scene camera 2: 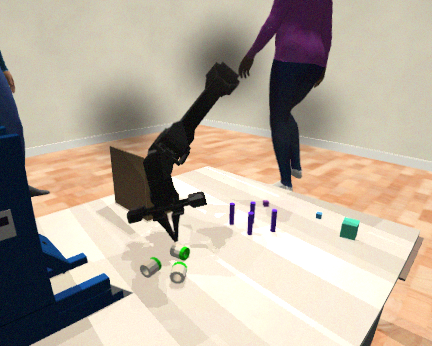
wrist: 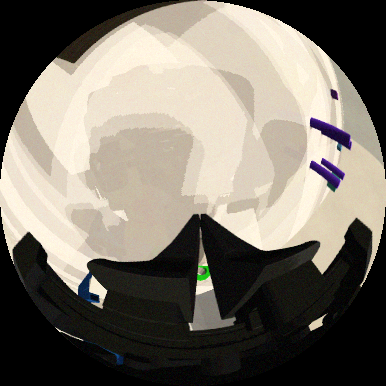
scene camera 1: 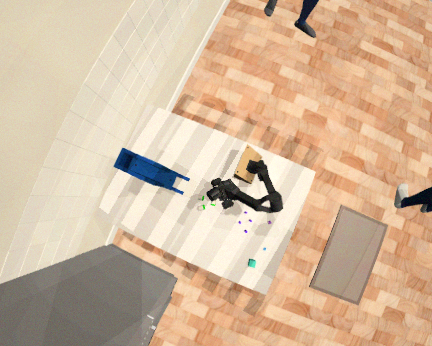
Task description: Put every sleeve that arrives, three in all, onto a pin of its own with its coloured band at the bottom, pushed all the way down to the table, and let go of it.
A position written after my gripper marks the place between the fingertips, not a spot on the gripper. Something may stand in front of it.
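Note:
A blue rack (scene camera 1: 156, 174) is visible to me. As for my gripper (scene camera 2: 176, 241), it is shut and holds nothing, and I can see it in the wrist view as well (wrist: 198, 218).

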